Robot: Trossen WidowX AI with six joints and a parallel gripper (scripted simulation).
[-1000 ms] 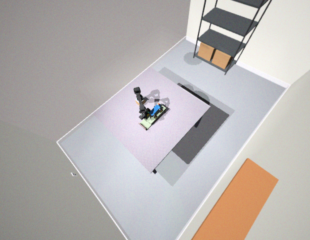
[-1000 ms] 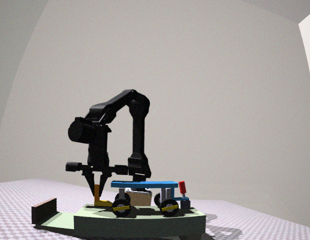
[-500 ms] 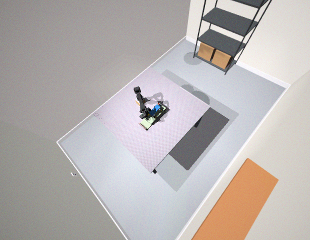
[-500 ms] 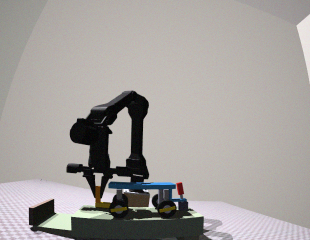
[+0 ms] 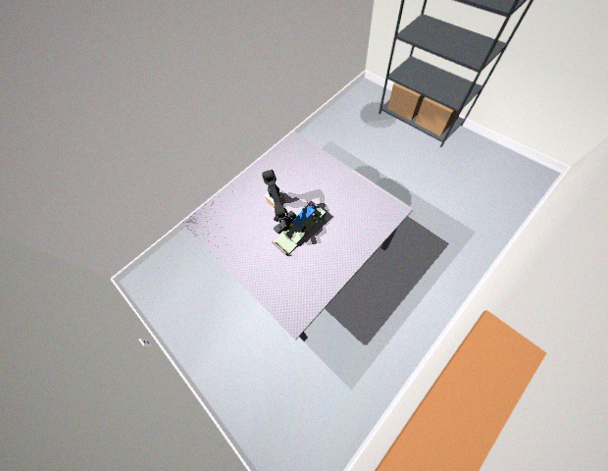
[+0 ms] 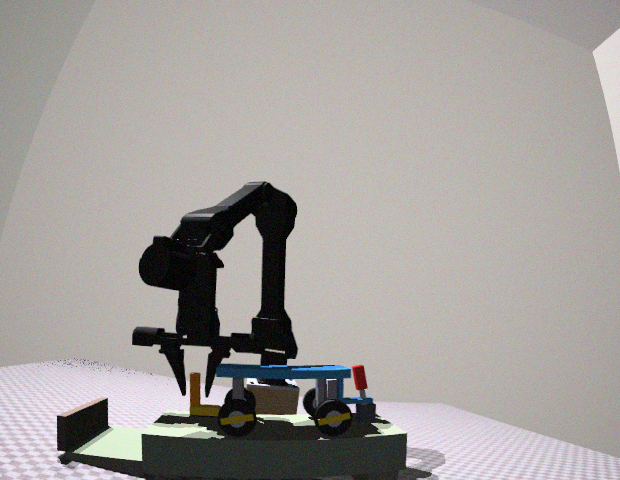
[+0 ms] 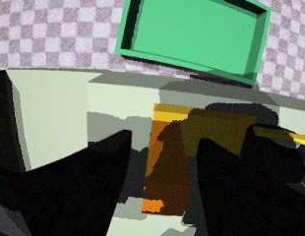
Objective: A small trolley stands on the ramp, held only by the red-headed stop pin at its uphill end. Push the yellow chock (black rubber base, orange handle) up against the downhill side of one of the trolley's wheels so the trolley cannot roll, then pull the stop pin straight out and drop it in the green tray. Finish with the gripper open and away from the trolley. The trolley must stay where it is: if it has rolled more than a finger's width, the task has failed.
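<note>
Right now the yellow chock is 2 cm to the left of my gripper tip and 1 cm below it. Round my gripper tip: green tray 10 cm below, 6 cm behind, 3 cm to the left; pale green ramp 12 cm to the left, 6 cm ahead, 4 cm below; blue-decked trolley 12 cm to the left, 6 cm ahead, 2 cm above.
</note>
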